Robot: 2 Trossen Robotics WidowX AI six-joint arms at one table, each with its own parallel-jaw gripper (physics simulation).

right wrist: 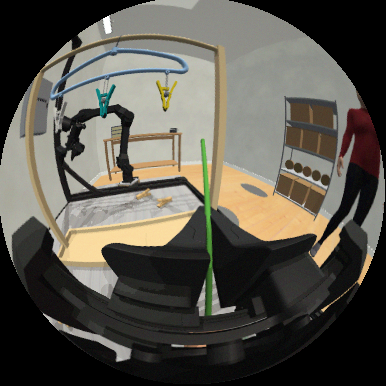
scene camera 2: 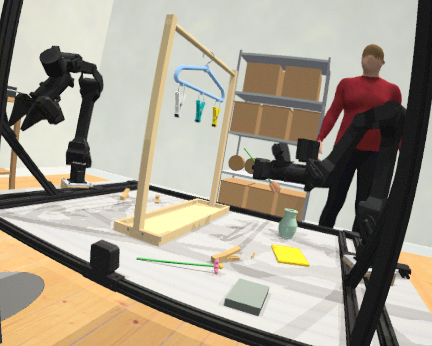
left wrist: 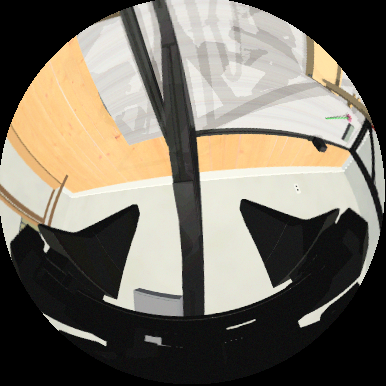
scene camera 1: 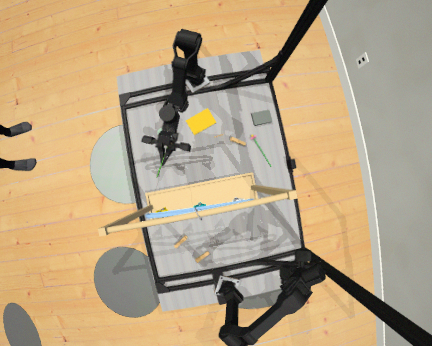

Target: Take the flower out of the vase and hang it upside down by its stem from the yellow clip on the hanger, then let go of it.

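Frame: origin at the left arm's base, x down, y left, z ahead, level; centimetres.
Where they show: left gripper, fingertip midpoint: [right wrist: 66, 162] [scene camera 2: 15, 127] [left wrist: 189, 207] [scene camera 1: 307, 267]; right gripper, fingertip midpoint: [right wrist: 203, 210] [scene camera 2: 252, 167] [scene camera 1: 162, 165]; left arm's base, link origin: [right wrist: 128, 180] [scene camera 2: 76, 181] [scene camera 1: 227, 287]; right arm's base, link origin: [scene camera 1: 195, 79].
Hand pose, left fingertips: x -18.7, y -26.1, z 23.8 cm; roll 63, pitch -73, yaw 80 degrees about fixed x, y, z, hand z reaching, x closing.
Note:
Things, the pixels of their top centre, and the offset from my left fingertips. "spot": a spot on its surface instead.
- orange-pink bloom, surface spot: [scene camera 2: 274, 186] spot: dx +6.2, dy +66.7, dz +34.6 cm
- yellow clip, surface spot: [right wrist: 166, 94] [scene camera 1: 163, 208] [scene camera 2: 217, 117] spot: dx -12.3, dy +60.2, dz +10.7 cm
- green vase, top centre: [scene camera 2: 291, 210] dx +13.1, dy +73.5, dz +37.9 cm
- flower, top centre: [scene camera 2: 180, 253] [scene camera 1: 262, 150] dx +18.8, dy +28.0, dz +43.4 cm
- grey block, top centre: [scene camera 2: 249, 292] [scene camera 1: 262, 117] dx +20.4, dy +31.9, dz +59.0 cm
- yellow pad, top centre: [scene camera 2: 289, 254] [scene camera 1: 201, 121] dx +21.3, dy +59.3, dz +49.1 cm
The right gripper [scene camera 1: 164, 154] [scene camera 2: 255, 169] [right wrist: 208, 237] is shut on a green flower stem [scene camera 1: 160, 169] [scene camera 2: 249, 154] [right wrist: 204, 170]. It is raised above the table, in front of the stand. The stem's free end points away past the fingertips; an orange-pink bloom [scene camera 2: 274, 186] shows below the gripper in scene camera 2. The yellow clip [scene camera 1: 161, 210] [scene camera 2: 215, 116] [right wrist: 166, 94] hangs from the blue hanger [scene camera 2: 192, 67] [right wrist: 150, 52], apart from the stem. The green vase [scene camera 2: 288, 224] stands upright on the table. The left gripper [scene camera 2: 18, 123] [left wrist: 190, 202] is open and empty.
The wooden stand [scene camera 2: 156, 125] [right wrist: 218, 125] carries the hanger, with teal [scene camera 2: 199, 111] [right wrist: 105, 100] and white [scene camera 2: 177, 103] clips. Another flower [scene camera 1: 262, 151] [scene camera 2: 175, 261] lies near a grey block [scene camera 1: 261, 118] [scene camera 2: 247, 296]. A yellow pad [scene camera 1: 201, 121] [scene camera 2: 290, 255] and wooden pegs lie on the table.

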